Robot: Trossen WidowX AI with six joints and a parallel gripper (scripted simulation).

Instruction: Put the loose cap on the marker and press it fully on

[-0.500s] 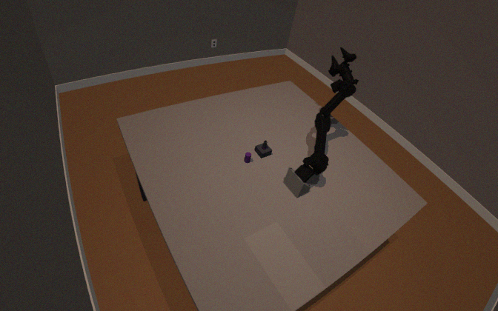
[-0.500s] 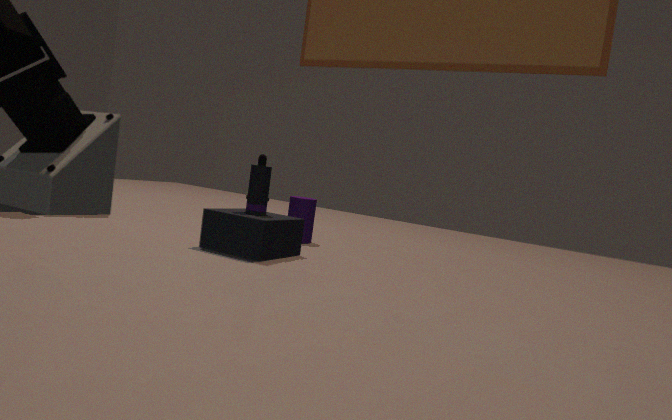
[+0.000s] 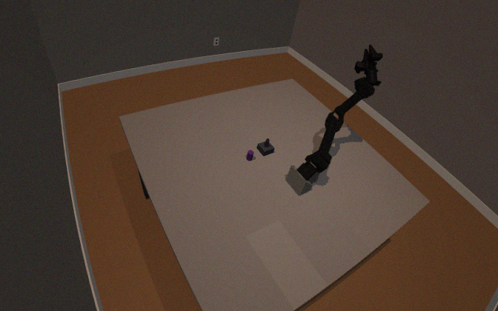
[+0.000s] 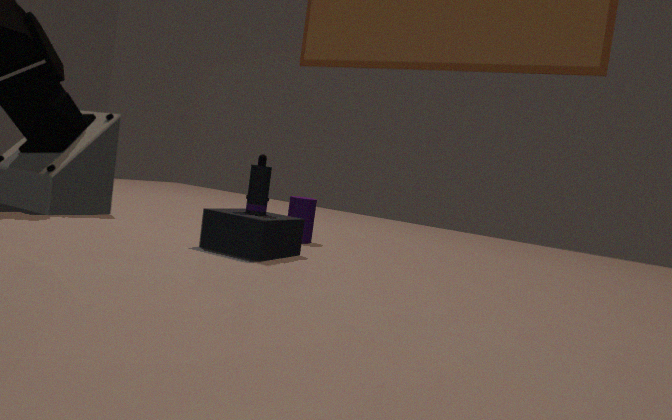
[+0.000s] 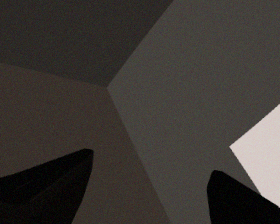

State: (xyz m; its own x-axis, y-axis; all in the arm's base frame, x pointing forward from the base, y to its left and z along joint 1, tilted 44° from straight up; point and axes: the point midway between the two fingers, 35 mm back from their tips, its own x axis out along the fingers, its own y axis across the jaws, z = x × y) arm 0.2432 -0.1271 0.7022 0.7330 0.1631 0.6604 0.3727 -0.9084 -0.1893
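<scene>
Right now my gripper tip is 680 mm to the right of the purple cap, 520 mm above it and 50 mm short of it. The rest, counted from my gripper tip: dark holder block: 570 mm to the left, 530 mm below, 50 mm ahead.
</scene>
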